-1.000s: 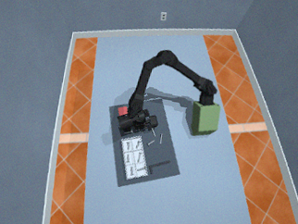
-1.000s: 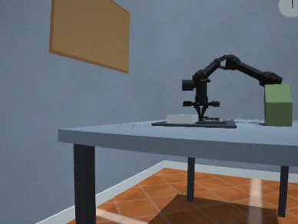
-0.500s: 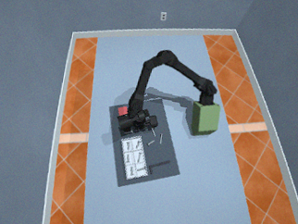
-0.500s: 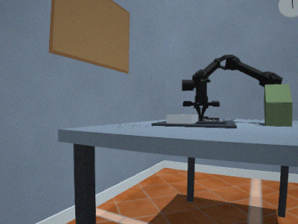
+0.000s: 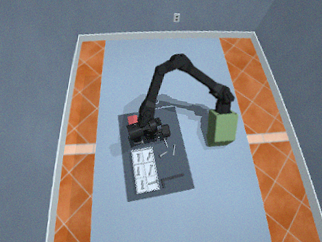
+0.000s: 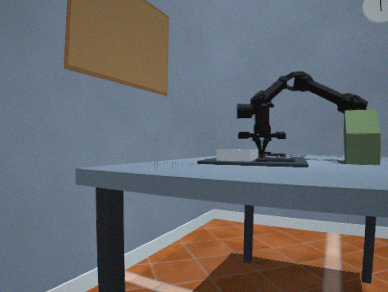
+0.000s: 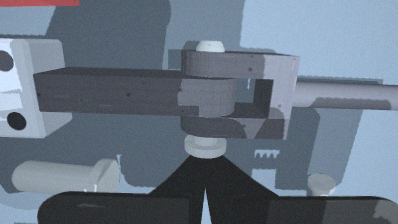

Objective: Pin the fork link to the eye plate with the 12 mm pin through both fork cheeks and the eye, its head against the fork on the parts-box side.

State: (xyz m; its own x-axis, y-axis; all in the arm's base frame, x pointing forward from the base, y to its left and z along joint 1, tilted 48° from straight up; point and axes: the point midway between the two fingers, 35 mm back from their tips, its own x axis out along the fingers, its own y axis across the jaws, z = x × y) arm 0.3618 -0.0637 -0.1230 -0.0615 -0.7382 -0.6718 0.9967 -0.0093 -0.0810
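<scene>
Now: hand 2 cm short of the eye plate, 4 cm to the left of it and 3 cm above it. The rest, counted from my hand: thick headed pin (7 cm ahead, 2 cm to the left, 3 cm below); dark mat (6 cm to the left, 4 cm below); thin headed pin (7 cm behind, 4 cm to the left, 3 cm below).
</scene>
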